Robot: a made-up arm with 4 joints.
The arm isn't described. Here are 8 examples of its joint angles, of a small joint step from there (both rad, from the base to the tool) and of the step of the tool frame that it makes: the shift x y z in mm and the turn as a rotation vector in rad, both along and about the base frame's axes.
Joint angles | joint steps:
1: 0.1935 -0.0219 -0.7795 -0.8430 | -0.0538 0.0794 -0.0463 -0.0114
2: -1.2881 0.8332 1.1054 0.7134 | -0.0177 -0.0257 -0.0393 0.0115
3: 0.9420 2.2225 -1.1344 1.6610 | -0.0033 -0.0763 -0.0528 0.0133
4: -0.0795 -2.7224 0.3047 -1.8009 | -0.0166 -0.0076 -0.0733 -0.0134
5: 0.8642 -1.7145 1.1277 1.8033 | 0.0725 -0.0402 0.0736 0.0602
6: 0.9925 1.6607 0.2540 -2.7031 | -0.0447 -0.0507 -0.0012 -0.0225
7: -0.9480 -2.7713 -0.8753 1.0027 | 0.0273 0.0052 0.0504 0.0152
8: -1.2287 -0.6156 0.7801 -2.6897 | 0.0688 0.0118 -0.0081 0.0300
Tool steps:
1: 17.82 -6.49 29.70 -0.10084 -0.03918 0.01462
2: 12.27 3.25 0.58 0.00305 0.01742 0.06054
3: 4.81 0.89 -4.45 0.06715 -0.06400 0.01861
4: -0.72 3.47 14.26 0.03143 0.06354 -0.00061
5: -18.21 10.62 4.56 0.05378 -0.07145 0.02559
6: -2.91 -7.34 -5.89 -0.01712 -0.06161 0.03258
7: -3.07 -6.71 2.56 0.01330 -0.04801 -0.00449
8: -7.44 -13.28 -8.82 0.02968 0.03806 -0.04074
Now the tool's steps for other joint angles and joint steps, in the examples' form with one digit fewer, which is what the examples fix.
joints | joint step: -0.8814 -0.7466 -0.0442 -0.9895 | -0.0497 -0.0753 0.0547 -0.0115
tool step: 4.7 16.9 -1.5 -0.0173 0.0484 0.0711
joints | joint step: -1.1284 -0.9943 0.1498 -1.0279 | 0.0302 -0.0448 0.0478 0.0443
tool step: -1.1 -4.0 -11.1 -0.0148 0.0589 0.0503
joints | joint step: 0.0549 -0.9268 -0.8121 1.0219 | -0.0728 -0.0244 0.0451 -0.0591
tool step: 15.5 19.2 8.1 0.0123 0.0159 0.0588
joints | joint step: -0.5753 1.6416 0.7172 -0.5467 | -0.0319 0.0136 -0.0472 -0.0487
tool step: -2.9 6.2 -1.7 -0.0832 -0.0241 0.0768
